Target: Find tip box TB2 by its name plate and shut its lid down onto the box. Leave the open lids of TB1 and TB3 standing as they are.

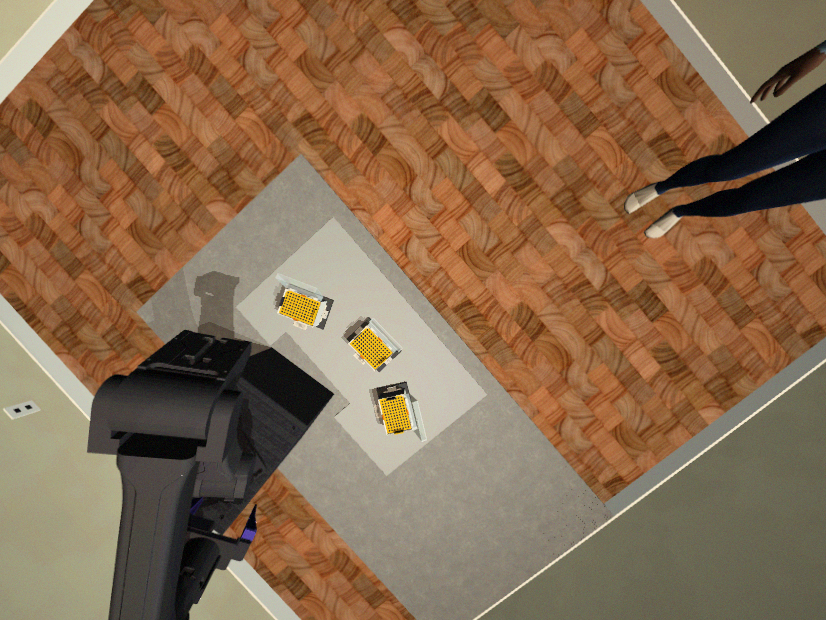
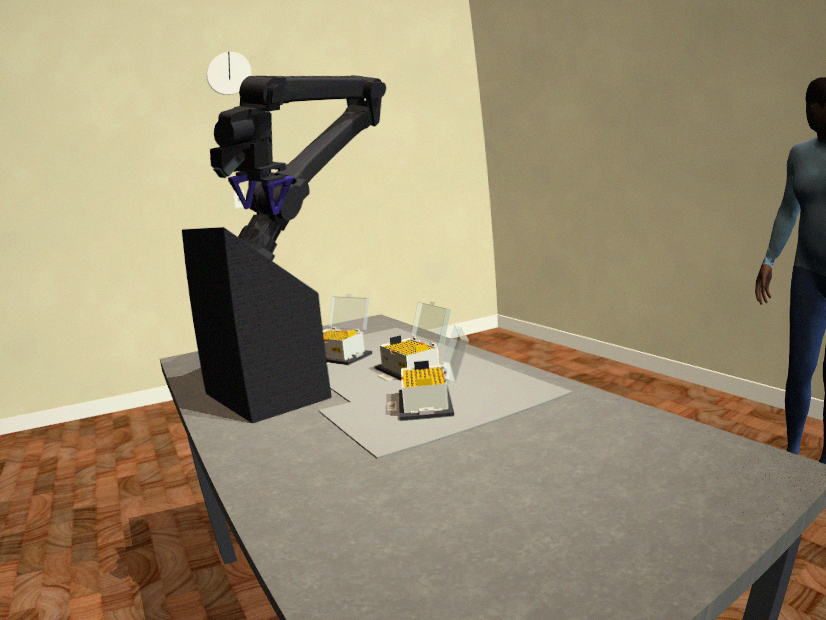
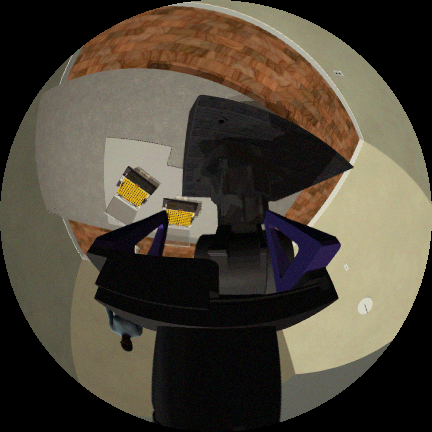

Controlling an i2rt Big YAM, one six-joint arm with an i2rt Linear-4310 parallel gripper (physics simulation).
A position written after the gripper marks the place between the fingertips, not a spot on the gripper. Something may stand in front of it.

Observation:
In view: the gripper [image 1: 231, 499] and a pale mat [image 2: 484, 392].
The gripper shows as well in image 2 [image 2: 261, 211] and in image 3 [image 3: 215, 215]. The pale mat shows as well in image 3 [image 3: 119, 153].

